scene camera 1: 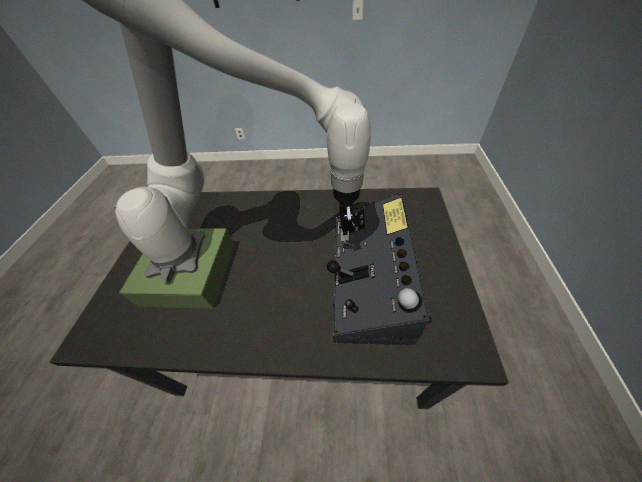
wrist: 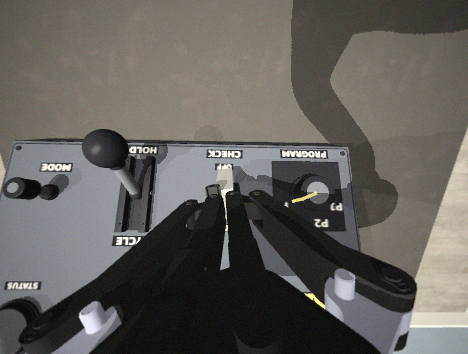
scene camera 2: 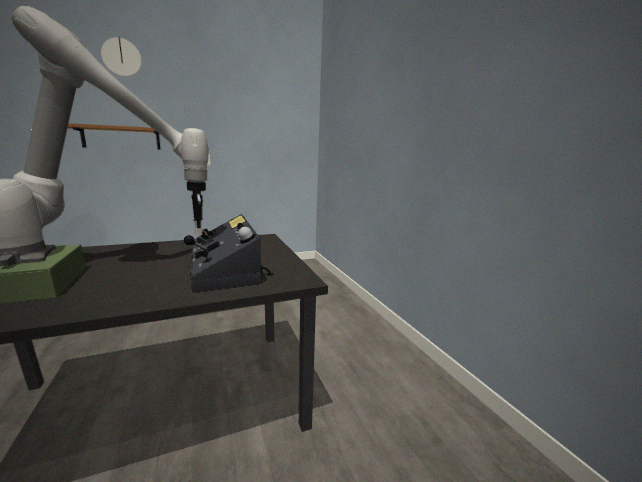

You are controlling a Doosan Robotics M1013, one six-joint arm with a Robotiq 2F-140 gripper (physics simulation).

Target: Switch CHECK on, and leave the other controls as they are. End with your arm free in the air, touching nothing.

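Places are measured from the arm's base along level axes (x left, y back, z up), in millimetres.
Pixels of known places: gripper, fingertip midpoint: point(scene camera 1: 344, 239) point(wrist: 227, 180) point(scene camera 2: 198, 234); arm's base, link origin: point(scene camera 1: 177, 254) point(scene camera 2: 18, 257).
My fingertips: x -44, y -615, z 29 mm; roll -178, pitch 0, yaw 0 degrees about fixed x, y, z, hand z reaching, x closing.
Observation:
Ahead of a thing's pixels: the offset from my fingertips to its middle. "*": to the spot under its first point.
The dark sloped control panel point(scene camera 1: 374, 316) point(scene camera 2: 228, 272) point(wrist: 65, 225) stands on the table. The CHECK label @[dx -2, dy +21, dz -66 mm] point(scene camera 1: 338, 252) point(wrist: 224, 154) is near its low edge, with an OFF label @[* dx -4, dy +4, dz -58 mm] point(wrist: 224, 166) beside it. The CHECK switch @[dx -7, dy -14, dz -20 mm] point(scene camera 1: 353, 245) shows as a small grey lever in scene camera 1; its exact tilt is hard to tell. In the wrist view the fingers hide it. My gripper point(scene camera 1: 344, 236) point(scene camera 2: 198, 230) point(wrist: 227, 180) is shut and empty, pointing down, its pale fingertips close to the OFF side of the switch. Whether they touch it cannot be told.
The PROGRAM knob @[dx +111, dy -35, dz -10 mm] point(wrist: 317, 192) is on one side of the fingers. The ball-topped HOLD/CYCLE lever point(scene camera 1: 332, 266) point(scene camera 2: 189, 240) point(wrist: 105, 148) stands up on the other. The MODE switch @[dx -246, dy +12, dz -25 mm] point(scene camera 1: 351, 305) point(wrist: 31, 188) and a white dome @[* dx -291, dy -122, dz +79 mm] point(scene camera 1: 408, 298) point(scene camera 2: 244, 233) are farther along.

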